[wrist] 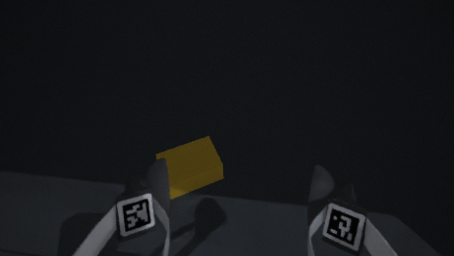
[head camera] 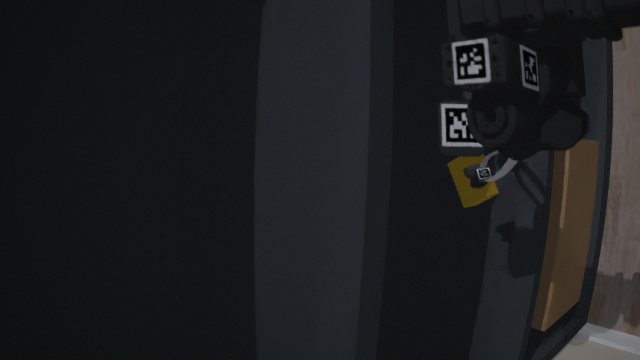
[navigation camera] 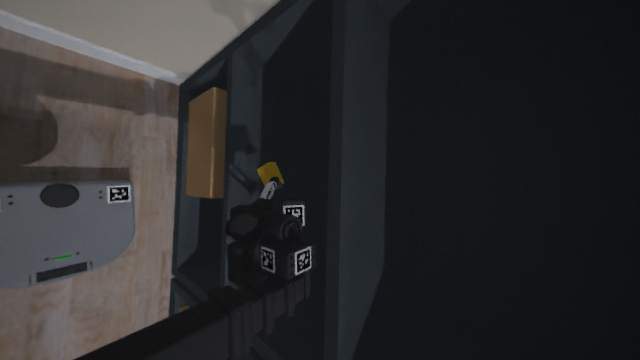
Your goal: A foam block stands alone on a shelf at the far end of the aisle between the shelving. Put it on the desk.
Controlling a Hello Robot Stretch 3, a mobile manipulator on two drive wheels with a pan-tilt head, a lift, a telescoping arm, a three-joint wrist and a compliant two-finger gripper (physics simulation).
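Frame: origin at the robot's base, x ahead, y left, z up, level; metres.
Seen in the pictures: gripper, fingertip midpoint: [navigation camera: 276, 202]; robot's base, origin of the base link: [navigation camera: 60, 194].
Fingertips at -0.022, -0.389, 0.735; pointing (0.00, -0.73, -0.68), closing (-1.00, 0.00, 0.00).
Offsets run from my fingertips to a thing's top centre, as dx, dy, dz. Level surfaces: height alone.
The yellow foam block @[+0.075, -0.112, -0.157] [head camera: 472, 198] [navigation camera: 270, 171] [wrist: 194, 164] stands on a dark shelf @[dz -0.202] [head camera: 505, 212] [navigation camera: 247, 100] [wrist: 270, 220], turned at an angle. My gripper [head camera: 478, 176] [navigation camera: 273, 184] [wrist: 238, 181] is open, with its fingers wide apart and nothing held between them. In the wrist view the block is left of the middle, and the left fingertip covers its left edge. The right fingertip is well apart from it. In the head view a finger overlaps the block; whether it touches cannot be told. The desk does not show.
A long cardboard box @[+0.204, -0.135, -0.389] [head camera: 572, 225] [navigation camera: 205, 145] lies in the neighbouring shelf bay. A broad grey shelf board @[dz +0.255] [head camera: 315, 175] [navigation camera: 362, 150] runs beside the arm. My base [navigation camera: 90, 215] is on the wooden floor @[dz -0.735] [navigation camera: 150, 165]. A pale wall [navigation camera: 150, 30] is at the shelving's end.
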